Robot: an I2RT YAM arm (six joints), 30 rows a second.
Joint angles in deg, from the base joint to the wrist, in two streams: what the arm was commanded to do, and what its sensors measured. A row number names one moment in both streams.
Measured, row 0:
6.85 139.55 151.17 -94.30 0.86 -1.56
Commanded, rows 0 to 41:
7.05 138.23 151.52 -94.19 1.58 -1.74
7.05 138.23 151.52 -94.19 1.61 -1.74
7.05 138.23 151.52 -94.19 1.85 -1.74
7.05 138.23 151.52 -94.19 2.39 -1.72
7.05 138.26 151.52 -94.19 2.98 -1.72
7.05 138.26 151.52 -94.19 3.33 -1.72
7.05 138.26 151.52 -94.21 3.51 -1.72
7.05 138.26 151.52 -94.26 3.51 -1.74
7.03 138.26 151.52 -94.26 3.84 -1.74
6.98 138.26 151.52 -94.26 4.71 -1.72
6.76 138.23 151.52 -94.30 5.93 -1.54
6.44 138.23 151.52 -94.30 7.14 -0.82
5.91 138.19 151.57 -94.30 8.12 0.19
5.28 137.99 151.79 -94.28 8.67 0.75
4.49 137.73 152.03 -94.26 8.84 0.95
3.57 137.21 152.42 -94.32 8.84 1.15
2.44 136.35 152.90 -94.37 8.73 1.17
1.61 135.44 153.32 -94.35 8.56 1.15
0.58 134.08 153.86 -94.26 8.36 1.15
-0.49 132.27 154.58 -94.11 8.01 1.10
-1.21 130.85 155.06 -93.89 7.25 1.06
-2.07 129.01 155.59 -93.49 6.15 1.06
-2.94 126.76 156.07 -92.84 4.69 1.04
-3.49 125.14 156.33 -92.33 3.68 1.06
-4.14 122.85 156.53 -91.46 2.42 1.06
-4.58 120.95 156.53 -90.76 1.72 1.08
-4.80 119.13 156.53 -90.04 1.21 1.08
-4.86 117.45 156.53 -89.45 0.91 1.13
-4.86 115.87 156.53 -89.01 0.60 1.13
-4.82 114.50 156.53 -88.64 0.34 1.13
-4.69 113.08 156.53 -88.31 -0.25 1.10
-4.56 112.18 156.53 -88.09 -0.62 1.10
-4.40 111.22 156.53 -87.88 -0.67 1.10
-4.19 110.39 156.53 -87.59 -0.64 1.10
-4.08 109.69 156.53 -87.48 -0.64 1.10
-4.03 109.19 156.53 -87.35 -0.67 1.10
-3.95 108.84 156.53 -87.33 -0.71 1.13
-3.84 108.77 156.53 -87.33 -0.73 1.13
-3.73 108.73 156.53 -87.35 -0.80 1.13
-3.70 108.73 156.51 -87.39 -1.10 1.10
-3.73 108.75 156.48 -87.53 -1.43 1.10
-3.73 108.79 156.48 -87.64 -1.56 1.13
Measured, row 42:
-4.08 107.57 156.88 -87.50 -0.08 0.16
